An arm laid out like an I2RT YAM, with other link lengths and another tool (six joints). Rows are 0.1 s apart.
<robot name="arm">
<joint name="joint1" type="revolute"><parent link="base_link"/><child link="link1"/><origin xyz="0 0 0.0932" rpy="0 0 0"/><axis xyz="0 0 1"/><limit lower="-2.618" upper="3.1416"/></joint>
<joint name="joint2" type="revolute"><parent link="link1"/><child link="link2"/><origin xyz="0.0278 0.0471 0.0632" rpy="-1.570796 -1.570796 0"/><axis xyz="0 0 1"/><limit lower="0" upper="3.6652"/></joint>
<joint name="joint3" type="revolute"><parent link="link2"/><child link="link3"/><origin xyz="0 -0.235 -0.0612" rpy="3.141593 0 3.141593"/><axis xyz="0 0 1"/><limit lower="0" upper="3.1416"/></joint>
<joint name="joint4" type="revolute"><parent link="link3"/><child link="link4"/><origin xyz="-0.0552 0.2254 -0.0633" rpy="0 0 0"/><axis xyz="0 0 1"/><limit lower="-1.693" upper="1.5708"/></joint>
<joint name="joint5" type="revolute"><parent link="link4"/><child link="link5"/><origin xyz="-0.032 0.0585 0.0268" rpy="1.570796 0 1.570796"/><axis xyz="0 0 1"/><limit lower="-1.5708" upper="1.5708"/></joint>
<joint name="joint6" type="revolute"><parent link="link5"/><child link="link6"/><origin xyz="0.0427 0 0.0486" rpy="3.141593 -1.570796 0"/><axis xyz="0 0 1"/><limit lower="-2.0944" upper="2.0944"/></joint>
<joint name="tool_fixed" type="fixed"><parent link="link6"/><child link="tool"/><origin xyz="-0.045 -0.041 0.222" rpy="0 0.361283 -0.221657"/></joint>
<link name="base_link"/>
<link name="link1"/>
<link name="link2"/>
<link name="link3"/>
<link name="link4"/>
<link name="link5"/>
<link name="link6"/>
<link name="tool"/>
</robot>
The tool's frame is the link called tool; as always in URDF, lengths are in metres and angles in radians.
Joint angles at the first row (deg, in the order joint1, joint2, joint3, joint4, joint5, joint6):
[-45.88 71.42 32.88 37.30 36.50 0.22]
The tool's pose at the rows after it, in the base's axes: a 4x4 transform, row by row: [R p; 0 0 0 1], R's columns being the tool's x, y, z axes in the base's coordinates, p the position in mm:
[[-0.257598, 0.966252, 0.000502, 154.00], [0.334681, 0.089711, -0.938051, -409.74], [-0.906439, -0.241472, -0.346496, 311.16], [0, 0, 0, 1]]
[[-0.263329, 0.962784, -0.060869, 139.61], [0.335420, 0.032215, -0.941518, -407.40], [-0.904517, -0.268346, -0.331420, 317.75], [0, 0, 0, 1]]
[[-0.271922, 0.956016, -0.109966, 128.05], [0.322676, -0.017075, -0.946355, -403.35], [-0.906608, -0.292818, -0.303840, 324.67], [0, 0, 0, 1]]
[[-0.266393, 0.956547, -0.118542, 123.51], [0.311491, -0.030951, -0.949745, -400.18], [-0.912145, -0.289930, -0.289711, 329.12], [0, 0, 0, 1]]
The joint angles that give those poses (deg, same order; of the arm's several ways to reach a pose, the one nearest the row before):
[-45.81 70.70 32.76 37.67 38.94 -1.10]
[-45.90 70.21 32.69 38.27 42.02 -3.37]
[-45.97 69.93 31.63 41.21 44.38 -6.37]
[-45.97 69.14 30.95 42.35 44.92 -7.12]

